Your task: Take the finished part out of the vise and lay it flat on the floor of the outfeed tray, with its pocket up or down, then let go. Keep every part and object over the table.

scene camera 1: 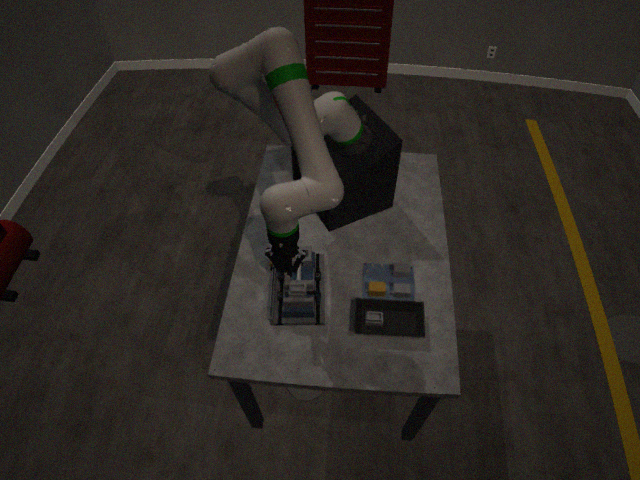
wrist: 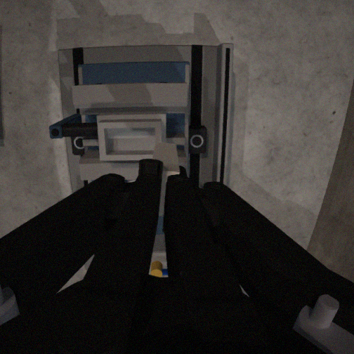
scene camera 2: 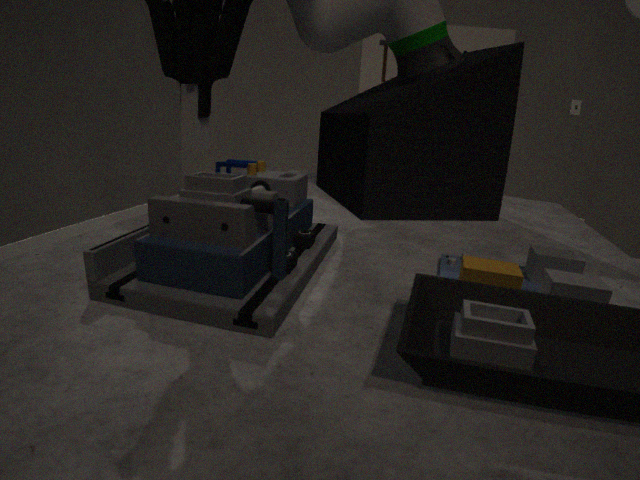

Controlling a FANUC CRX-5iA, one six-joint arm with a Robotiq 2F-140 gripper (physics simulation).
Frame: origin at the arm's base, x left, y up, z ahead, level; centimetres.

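Seen in the pictures: gripper, fingertip midpoint: (scene camera 1: 288,281) (scene camera 2: 195,150); arm's base, link origin: (scene camera 1: 354,140) (scene camera 2: 431,71).
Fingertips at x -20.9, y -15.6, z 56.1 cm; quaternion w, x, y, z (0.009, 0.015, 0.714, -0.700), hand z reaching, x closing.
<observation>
Pixels of each thing's top centre, then the offset from my fingertips to it. "pt": a spot on its surface instead.
- finished part, top centre: (scene camera 2: 216,175) (scene camera 1: 297,287) dx +2.9, dy -2.2, dz +0.8 cm
- vise, top centre: (scene camera 2: 238,181) (scene camera 1: 297,274) dx +2.1, dy -3.8, dz -5.6 cm
- grey part, top centre: (scene camera 2: 498,313) (scene camera 1: 374,315) dx +29.6, dy -9.0, dz +6.7 cm
- orange block, top centre: (scene camera 2: 492,265) (scene camera 1: 377,286) dx +30.7, dy -9.3, dz -5.5 cm
- blue handle, surface spot: (scene camera 2: 240,163) pt dx -1.4, dy -2.7, dz -13.0 cm
The finished part (scene camera 1: 298,287) (scene camera 2: 214,182) (wrist: 131,120) sits pocket up between the grey jaws of the vise (scene camera 2: 201,219) (wrist: 131,95). The outfeed tray (scene camera 1: 398,316) (scene camera 2: 578,320) is black with raised walls and stands to the right of the vise in both scene views. Another grey part (scene camera 1: 374,317) (scene camera 2: 493,345) stands inside it with its pocket up. My gripper (scene camera 1: 287,271) (scene camera 2: 204,111) (wrist: 163,160) is shut and empty. Its fingertips hang above the vise, apart from the part. In the wrist view they cover a little of the part's near right corner.
Beside the tray, a blue plate (scene camera 1: 372,271) (scene camera 2: 448,264) holds an orange block (scene camera 1: 377,288) (scene camera 2: 491,272) and grey blocks. A blue handle (scene camera 2: 240,163) with yellow pieces rises at the vise's back. A dark handle stem sticks out beside the part. The black robot pedestal (scene camera 1: 361,180) (scene camera 2: 413,155) stands behind.
</observation>
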